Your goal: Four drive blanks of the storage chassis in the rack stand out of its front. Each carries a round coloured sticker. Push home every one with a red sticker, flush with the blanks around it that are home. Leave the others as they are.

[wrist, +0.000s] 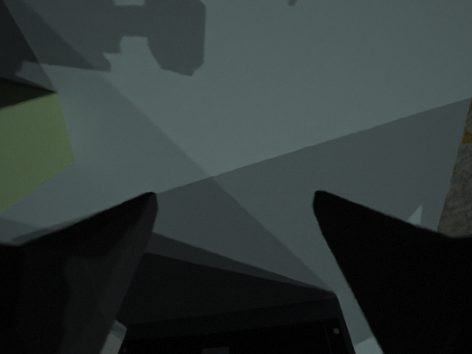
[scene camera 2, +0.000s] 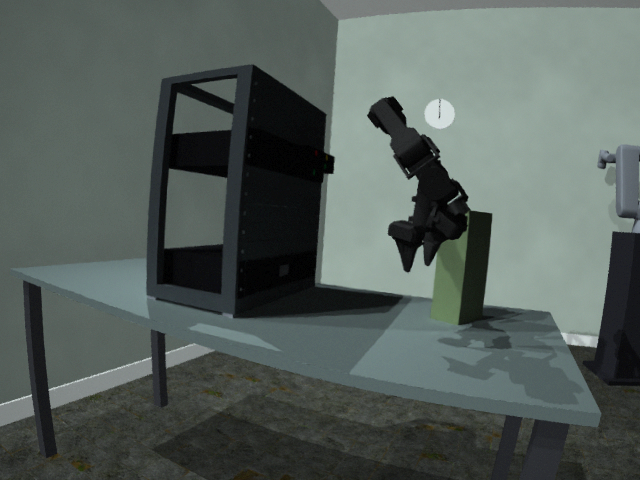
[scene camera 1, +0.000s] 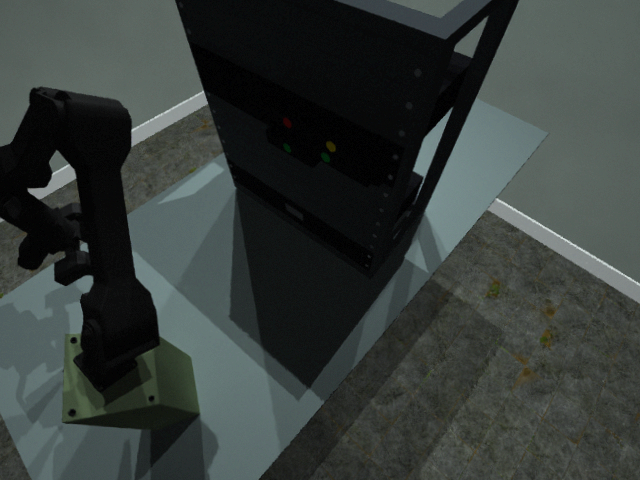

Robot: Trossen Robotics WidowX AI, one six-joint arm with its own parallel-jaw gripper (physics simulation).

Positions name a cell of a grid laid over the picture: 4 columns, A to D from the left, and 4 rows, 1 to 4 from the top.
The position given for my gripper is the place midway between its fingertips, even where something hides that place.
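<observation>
My gripper: wrist view (C3), scene camera 2 (C3), scene camera 1 (A3).
</observation>
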